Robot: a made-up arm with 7 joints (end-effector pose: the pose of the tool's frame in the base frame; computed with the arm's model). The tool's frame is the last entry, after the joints.
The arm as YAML. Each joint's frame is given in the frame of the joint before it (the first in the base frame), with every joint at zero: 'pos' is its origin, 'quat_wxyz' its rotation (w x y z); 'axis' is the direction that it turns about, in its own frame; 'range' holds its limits. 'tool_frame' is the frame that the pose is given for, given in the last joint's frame.
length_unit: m
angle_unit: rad
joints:
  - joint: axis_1
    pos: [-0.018, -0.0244, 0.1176]
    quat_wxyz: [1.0, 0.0, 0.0, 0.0]
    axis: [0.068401, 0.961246, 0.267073]
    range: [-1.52, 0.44]
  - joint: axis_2
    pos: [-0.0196, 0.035, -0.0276]
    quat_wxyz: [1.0, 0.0, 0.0, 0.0]
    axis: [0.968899, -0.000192, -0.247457]
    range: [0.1, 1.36]
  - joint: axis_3
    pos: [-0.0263, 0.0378, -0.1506]
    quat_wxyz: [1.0, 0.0, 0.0, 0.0]
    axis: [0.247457, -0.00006, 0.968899]
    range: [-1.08, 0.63]
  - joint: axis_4
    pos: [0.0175, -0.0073, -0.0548]
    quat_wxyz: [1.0, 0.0, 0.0, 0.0]
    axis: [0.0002, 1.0, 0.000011]
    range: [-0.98, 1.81]
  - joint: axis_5
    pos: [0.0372, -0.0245, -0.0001]
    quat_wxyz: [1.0, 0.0, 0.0, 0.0]
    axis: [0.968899, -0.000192, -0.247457]
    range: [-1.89, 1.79]
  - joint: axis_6
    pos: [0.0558, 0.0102, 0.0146]
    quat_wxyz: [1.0, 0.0, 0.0, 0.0]
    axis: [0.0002, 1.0, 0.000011]
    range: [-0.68, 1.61]
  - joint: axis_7
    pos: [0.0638, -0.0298, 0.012]
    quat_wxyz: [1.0, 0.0, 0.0, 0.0]
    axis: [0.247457, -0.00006, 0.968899]
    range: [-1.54, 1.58]
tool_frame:
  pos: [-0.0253, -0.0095, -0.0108]
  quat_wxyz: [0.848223, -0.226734, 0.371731, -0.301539]
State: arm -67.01 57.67 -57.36 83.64 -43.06 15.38 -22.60
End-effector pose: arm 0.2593 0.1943 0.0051 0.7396 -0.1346 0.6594 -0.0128
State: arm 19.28 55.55 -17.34 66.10 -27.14 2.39 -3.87
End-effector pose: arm -0.0693 0.2351 -0.1259 0.4546 -0.1340 0.8588 0.1946
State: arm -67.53 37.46 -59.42 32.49 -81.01 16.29 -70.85
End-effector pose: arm 0.2787 0.0221 -0.0041 0.2041 -0.1647 0.4143 -0.8716
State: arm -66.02 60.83 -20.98 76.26 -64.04 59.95 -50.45
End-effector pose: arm 0.2482 0.2102 0.0552 0.5279 -0.6180 0.4170 -0.4069
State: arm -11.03 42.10 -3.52 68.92 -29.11 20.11 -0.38
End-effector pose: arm 0.0906 0.1946 -0.1558 0.5766 -0.3503 0.7181 0.1705
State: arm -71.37 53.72 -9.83 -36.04 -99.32 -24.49 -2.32
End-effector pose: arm 0.1338 0.0782 0.1862 0.4210 -0.1017 -0.2695 -0.8601
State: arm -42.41 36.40 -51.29 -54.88 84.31 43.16 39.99
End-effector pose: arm 0.1101 -0.0151 -0.0160 0.8555 0.3303 -0.3908 0.0796
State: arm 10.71 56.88 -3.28 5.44 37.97 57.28 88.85
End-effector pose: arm 0.0346 0.2138 -0.1115 0.5185 0.6414 0.1172 0.5532
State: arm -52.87 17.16 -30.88 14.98 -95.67 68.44 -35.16
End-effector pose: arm 0.2174 -0.0384 -0.0166 0.0581 0.3807 -0.4963 0.7781
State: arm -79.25 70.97 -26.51 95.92 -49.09 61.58 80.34
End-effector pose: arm 0.2477 0.2440 0.0787 0.3799 -0.2942 0.4345 0.7618
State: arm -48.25 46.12 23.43 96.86 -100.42 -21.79 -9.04
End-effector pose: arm 0.1796 0.2615 -0.0243 0.6932 -0.6587 -0.2442 0.1609
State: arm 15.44 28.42 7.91 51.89 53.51 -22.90 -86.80
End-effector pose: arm -0.0326 0.1331 -0.1976 0.1086 0.1081 -0.8253 0.5435
